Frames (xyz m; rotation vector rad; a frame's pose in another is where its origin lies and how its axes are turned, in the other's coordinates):
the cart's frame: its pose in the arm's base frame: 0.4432 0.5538 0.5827 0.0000 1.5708 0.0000
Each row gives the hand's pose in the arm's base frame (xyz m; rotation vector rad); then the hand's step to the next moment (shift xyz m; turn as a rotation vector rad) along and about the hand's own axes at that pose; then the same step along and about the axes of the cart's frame.
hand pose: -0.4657 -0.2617 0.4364 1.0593 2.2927 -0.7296
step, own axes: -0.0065 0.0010 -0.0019 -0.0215 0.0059 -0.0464
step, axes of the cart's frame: -0.0053 -0.0016 0.0041 -0.0459 0.0222 0.0067
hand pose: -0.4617 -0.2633 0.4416 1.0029 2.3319 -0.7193
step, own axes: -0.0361 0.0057 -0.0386 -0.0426 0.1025 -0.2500
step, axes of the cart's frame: -0.0493 0.0099 0.0172 -0.1830 0.1980 0.0459
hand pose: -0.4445 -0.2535 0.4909 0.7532 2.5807 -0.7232
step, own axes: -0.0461 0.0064 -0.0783 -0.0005 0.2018 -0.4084
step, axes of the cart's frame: -0.0820 0.0304 0.0256 -0.2544 0.3758 0.0398
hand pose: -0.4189 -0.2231 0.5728 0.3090 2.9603 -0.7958
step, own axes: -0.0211 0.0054 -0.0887 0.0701 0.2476 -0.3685
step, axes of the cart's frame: -0.0764 0.0454 0.0212 -0.1897 0.4070 -0.0194
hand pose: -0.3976 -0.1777 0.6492 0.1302 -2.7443 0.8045
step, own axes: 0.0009 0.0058 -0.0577 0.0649 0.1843 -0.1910
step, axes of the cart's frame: -0.0438 0.0361 0.0120 -0.0777 0.2578 -0.0465
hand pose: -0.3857 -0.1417 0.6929 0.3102 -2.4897 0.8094
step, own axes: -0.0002 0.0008 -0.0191 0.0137 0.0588 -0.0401
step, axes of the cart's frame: -0.0128 0.0121 0.0073 -0.0066 0.0701 -0.0170
